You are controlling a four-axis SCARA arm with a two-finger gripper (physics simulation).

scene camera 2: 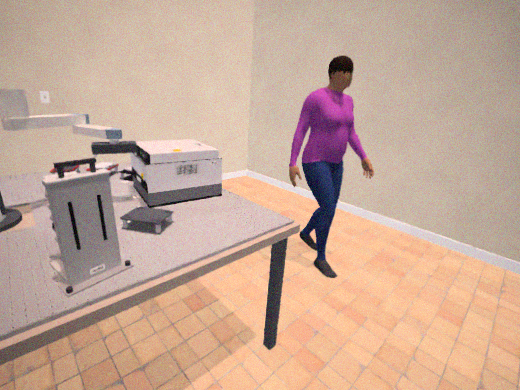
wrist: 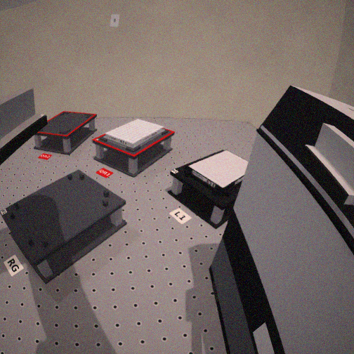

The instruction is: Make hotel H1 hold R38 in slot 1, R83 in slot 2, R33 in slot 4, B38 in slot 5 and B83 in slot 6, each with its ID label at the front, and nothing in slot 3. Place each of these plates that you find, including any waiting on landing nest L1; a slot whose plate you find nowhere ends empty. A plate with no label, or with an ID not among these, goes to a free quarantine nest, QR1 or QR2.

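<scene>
My gripper is open and empty, high over the table beside the white-and-black machine. In the wrist view a white plate lies on landing nest L1, partly hidden by the machine. A white well plate lies on the red-rimmed nest QR1. The red-rimmed nest QR2 bears no plate. No ID can be read on either plate. A grey hotel tower stands near the table's front edge, side panel towards the camera; its slots and ID are hidden.
The machine fills the right of the wrist view. The dark nest RG bears no plate. A low dark nest stands between hotel and machine on the table. A person walks on the floor beyond the table.
</scene>
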